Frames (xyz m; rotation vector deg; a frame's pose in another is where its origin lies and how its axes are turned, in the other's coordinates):
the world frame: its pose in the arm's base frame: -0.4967 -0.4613 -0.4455 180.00 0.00 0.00
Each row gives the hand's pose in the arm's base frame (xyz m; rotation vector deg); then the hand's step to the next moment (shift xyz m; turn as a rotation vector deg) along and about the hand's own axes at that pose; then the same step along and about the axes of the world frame.
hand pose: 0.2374 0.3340 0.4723 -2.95 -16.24 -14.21
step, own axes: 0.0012 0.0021 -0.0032 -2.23 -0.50 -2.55
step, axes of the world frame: 0.0025 -0.0015 0.0028 -1.51 0.18 3.07
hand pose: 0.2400 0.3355 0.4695 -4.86 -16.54 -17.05
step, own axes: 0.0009 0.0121 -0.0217 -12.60 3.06 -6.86
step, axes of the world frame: 0.0103 -0.0086 0.0210 -8.78 -5.55 10.36
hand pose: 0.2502 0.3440 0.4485 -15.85 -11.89 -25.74
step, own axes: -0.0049 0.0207 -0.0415 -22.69 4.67 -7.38
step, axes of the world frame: 0.0107 -0.0071 0.0448 -16.86 -10.79 13.80
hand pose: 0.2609 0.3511 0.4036 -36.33 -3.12 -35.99
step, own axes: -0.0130 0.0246 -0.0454 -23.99 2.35 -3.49
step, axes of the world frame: -0.0030 0.0035 0.0530 -18.69 -12.24 9.70
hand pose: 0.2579 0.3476 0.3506 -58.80 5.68 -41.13
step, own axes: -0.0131 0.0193 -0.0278 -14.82 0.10 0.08
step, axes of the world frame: -0.0115 0.0070 0.0337 -11.33 -8.80 3.70
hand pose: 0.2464 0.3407 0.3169 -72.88 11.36 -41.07
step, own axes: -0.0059 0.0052 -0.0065 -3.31 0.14 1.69
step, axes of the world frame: -0.0059 0.0011 0.0082 -1.63 -3.32 0.41
